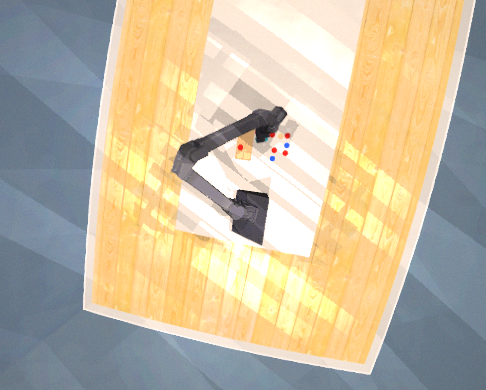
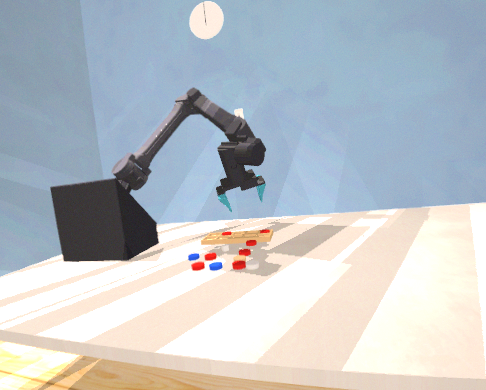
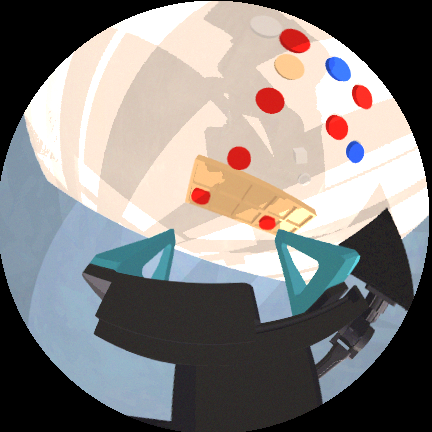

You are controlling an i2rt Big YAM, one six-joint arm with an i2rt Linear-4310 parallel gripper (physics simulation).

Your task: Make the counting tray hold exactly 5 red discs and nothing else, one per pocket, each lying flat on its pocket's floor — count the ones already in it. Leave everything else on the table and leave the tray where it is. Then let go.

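Note:
The wooden counting tray (image 1: 245, 142) (image 2: 220, 241) (image 3: 235, 190) holds a red disc (image 2: 264, 231) (image 3: 200, 196) in an end corner pocket and another red disc (image 1: 240, 147) (image 2: 226, 233) (image 3: 267, 222) in the same long row. A loose red disc (image 2: 251, 243) (image 3: 239, 158) lies on the table close beside the tray's long side. More red discs lie farther out: one (image 1: 272, 135) (image 2: 244, 252) (image 3: 270, 100), one (image 1: 287, 135) (image 2: 239, 265) (image 3: 294, 40), one (image 1: 274, 150) (image 2: 210, 256) (image 3: 336, 127) and one (image 1: 285, 153) (image 2: 198, 266) (image 3: 362, 97). My gripper (image 2: 246, 206) (image 3: 226, 235) is open and empty, above the tray area.
Blue discs (image 2: 215, 266) (image 3: 338, 69) (image 3: 355, 151), a tan disc (image 2: 240, 258) (image 3: 289, 67) and a white disc (image 2: 252, 265) (image 3: 266, 26) lie among the loose red ones. A small white cube (image 3: 300, 155) and a small pale round piece (image 3: 304, 178) lie near the tray.

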